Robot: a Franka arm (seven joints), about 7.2 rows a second.
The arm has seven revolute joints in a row. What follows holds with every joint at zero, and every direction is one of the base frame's. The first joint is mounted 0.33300 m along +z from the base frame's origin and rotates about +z. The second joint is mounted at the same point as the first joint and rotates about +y. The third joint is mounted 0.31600 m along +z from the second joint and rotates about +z. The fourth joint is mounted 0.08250 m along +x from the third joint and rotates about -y. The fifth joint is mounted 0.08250 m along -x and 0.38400 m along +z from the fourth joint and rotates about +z. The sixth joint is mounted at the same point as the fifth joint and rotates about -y. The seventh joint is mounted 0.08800 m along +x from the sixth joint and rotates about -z. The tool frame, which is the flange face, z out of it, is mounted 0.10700 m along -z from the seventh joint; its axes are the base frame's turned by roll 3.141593, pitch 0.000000 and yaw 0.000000 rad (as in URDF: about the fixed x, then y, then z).
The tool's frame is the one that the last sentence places.
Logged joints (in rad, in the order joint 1, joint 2, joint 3, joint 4, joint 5, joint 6, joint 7), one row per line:
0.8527, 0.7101, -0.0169, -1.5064, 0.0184, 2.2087, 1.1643
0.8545, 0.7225, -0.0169, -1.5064, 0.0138, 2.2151, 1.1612
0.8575, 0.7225, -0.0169, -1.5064, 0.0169, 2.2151, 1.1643
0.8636, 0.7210, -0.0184, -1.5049, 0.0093, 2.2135, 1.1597
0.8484, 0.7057, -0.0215, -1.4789, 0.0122, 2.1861, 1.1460
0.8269, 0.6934, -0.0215, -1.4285, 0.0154, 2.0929, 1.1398
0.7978, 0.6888, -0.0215, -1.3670, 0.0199, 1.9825, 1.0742
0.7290, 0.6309, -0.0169, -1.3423, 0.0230, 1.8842, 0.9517
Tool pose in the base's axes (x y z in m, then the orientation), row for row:
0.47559, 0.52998, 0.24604, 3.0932, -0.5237, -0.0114
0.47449, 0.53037, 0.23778, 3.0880, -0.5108, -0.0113
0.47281, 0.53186, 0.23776, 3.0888, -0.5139, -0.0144
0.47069, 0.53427, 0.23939, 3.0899, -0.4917, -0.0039
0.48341, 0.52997, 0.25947, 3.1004, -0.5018, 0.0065
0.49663, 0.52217, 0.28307, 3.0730, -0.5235, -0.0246
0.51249, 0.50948, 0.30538, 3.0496, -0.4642, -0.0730
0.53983, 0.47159, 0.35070, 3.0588, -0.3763, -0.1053
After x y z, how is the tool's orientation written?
As a rotation vector, in radians.
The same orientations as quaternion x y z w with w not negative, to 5 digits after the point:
0.98596, -0.16693, -0.00363, 0.00218
0.98657, -0.16319, -0.00361, 0.00581
0.98642, -0.16412, -0.00460, 0.00515
0.98755, -0.15715, -0.00125, 0.00641
0.98715, -0.15977, 0.00207, 0.00042
0.98570, -0.16792, -0.00789, 0.01211
0.98795, -0.15038, -0.02365, 0.02800
0.99152, -0.12198, -0.03413, 0.02896

